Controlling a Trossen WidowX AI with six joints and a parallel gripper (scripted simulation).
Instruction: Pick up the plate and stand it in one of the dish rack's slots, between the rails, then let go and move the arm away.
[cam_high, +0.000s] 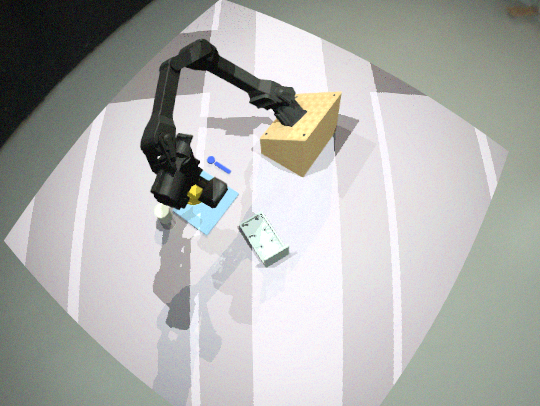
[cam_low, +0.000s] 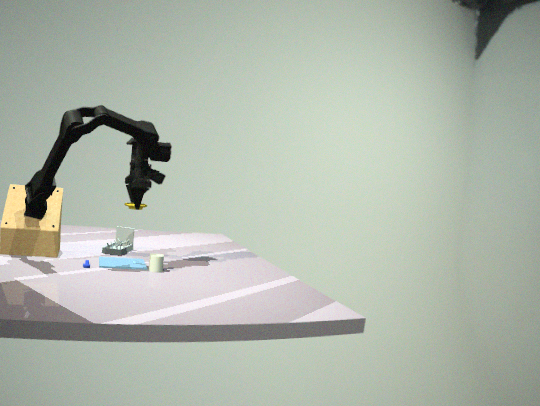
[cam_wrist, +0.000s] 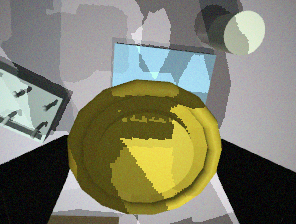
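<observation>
The dish rack lies 16 cm to the left of my gripper tip, 16 cm below it and 6 cm behind it. From my gripper tip the other things lie so: cup (15 cm below, 9 cm to the right, 8 cm ahead); then light blue mat (18 cm below, 4 cm to the right, 3 cm behind); then yellow plate (1 cm above).
</observation>
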